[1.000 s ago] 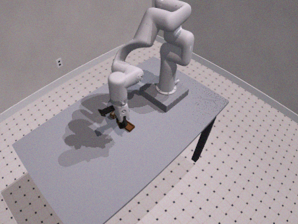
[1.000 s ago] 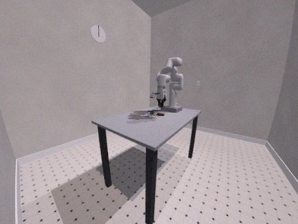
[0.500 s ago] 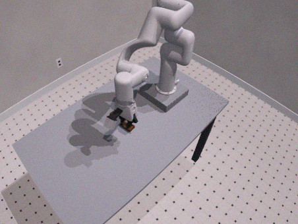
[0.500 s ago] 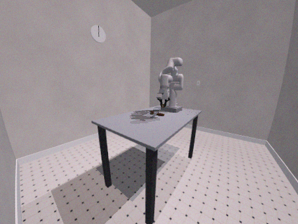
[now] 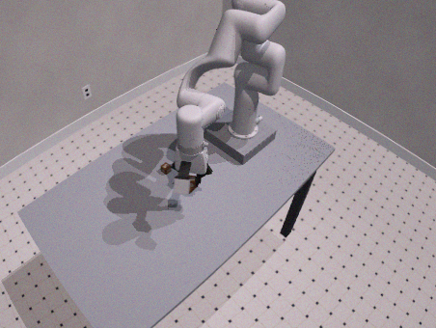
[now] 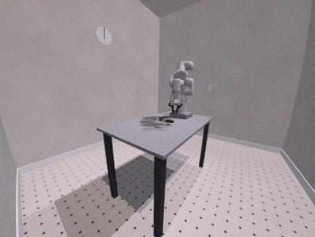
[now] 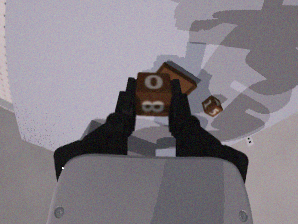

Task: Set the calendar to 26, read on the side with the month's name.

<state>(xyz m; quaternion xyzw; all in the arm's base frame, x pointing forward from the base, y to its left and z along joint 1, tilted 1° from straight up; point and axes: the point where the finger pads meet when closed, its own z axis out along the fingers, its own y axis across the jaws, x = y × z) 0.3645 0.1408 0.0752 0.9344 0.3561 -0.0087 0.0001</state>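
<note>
Now: the brown wooden tray 3 cm behind my hand, 8 cm to the right of it and 12 cm below it. Also, from my hand: brown cube: 1 cm below.
</note>
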